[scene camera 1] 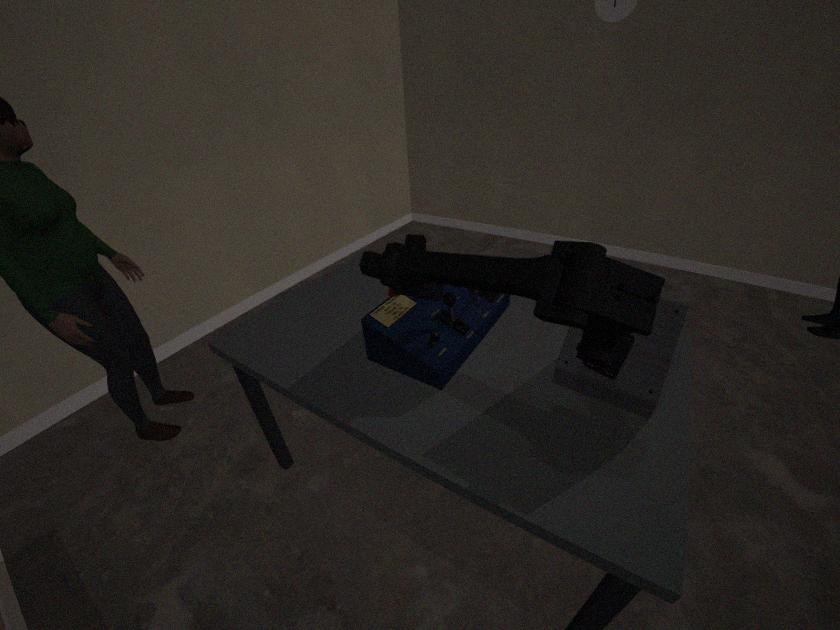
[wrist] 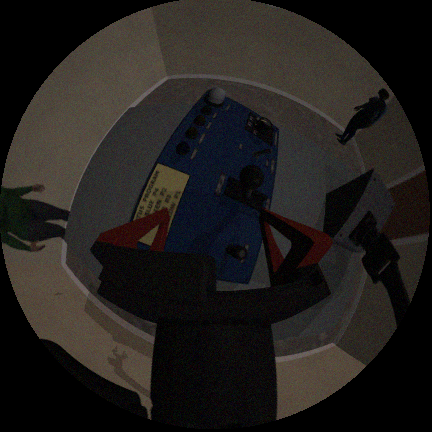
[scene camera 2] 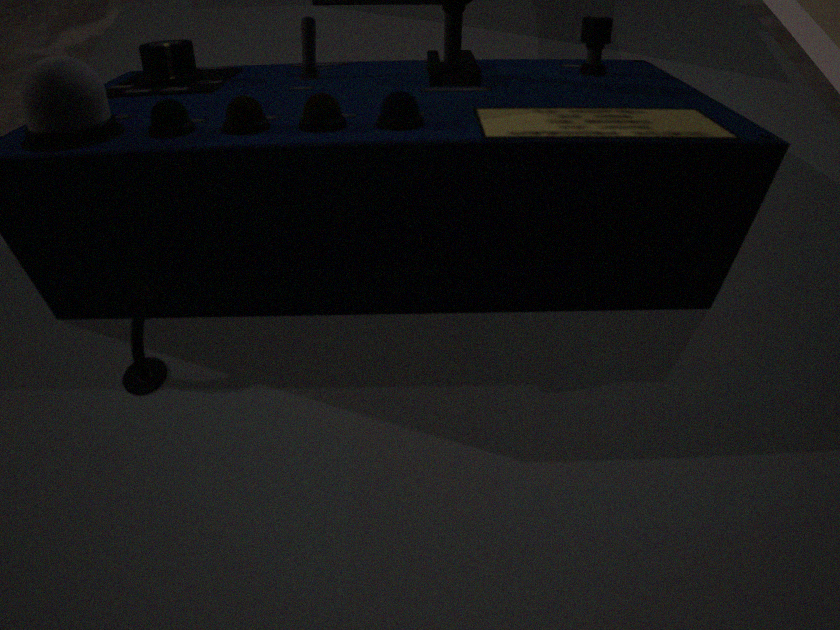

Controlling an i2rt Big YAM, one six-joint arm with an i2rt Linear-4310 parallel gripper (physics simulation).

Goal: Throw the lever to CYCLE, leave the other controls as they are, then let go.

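Places are measured from the arm's base along level axes (x ahead, y left, z up), in millimetres.
Where they show: gripper, fingertip midpoint: [scene camera 1: 422, 291] [wrist: 213, 212]; arm's base, origin of the base link: [scene camera 1: 608, 351] [wrist: 362, 227].
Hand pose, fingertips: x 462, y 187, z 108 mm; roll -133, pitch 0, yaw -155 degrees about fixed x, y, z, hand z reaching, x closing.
Note:
Each offset is from my fingertips to the top centre of the thing. "pt": to the spot under its first point.
The blue control box {33 mm ahead, 143 mm right, 38 mm down} [scene camera 1: 407, 339] [scene camera 2: 542, 88] [wrist: 200, 200] stands on the table. Its lever {29 mm back, 91 mm right, 38 mm down} [scene camera 1: 449, 298] [scene camera 2: 453, 33] [wrist: 251, 177] has a black ball knob and rises from a dark slot; the small labels at the slot cannot be read. My gripper [wrist: 213, 212] is open and empty above the box. In the wrist view its right finger tip overlaps the lower right end of the slot, and the ball knob shows beyond the tips, nearer the right one. In scene camera 1 the fingers are mostly hidden by the dark arm.
A small black knob {62 mm back, 26 mm left, 96 mm down} [scene camera 1: 434, 337] [scene camera 2: 597, 33] [wrist: 237, 251], a toggle {33 mm back, 212 mm right, 102 mm down} [scene camera 2: 308, 44] [wrist: 262, 151], a rotary knob {7 mm back, 330 mm right, 104 mm down} [scene camera 2: 167, 59], dark domed lamps and a white dome {pt 163 mm ahead, 304 mm right, 53 mm down} [scene camera 2: 66, 98] [wrist: 216, 96] stand on the box. A yellow note {pt 106 mm ahead, 17 mm left, 88 mm down} [scene camera 1: 393, 309] [scene camera 2: 600, 123] [wrist: 175, 182] lies there too.

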